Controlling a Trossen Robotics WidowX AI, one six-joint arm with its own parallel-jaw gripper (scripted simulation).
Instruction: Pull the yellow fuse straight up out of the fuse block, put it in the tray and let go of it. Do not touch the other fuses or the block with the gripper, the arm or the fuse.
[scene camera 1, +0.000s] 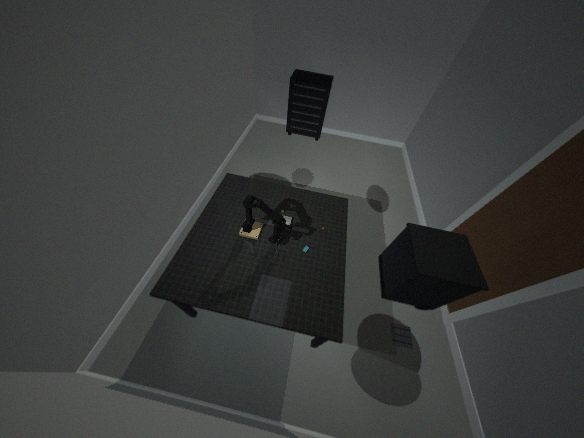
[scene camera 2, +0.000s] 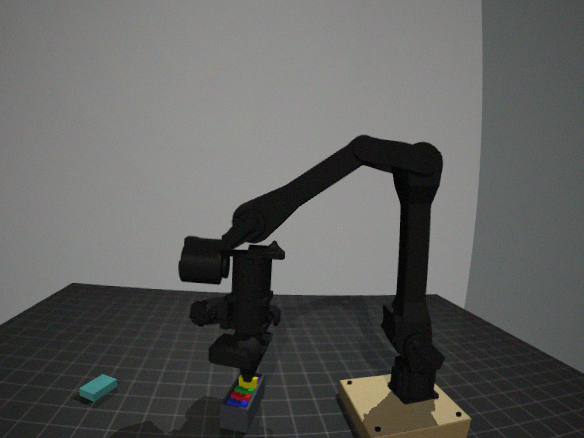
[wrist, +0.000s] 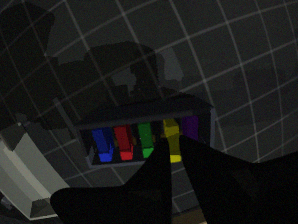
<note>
I see my gripper (scene camera 2: 248, 379).
My gripper also shows in the wrist view (wrist: 172, 142).
</note>
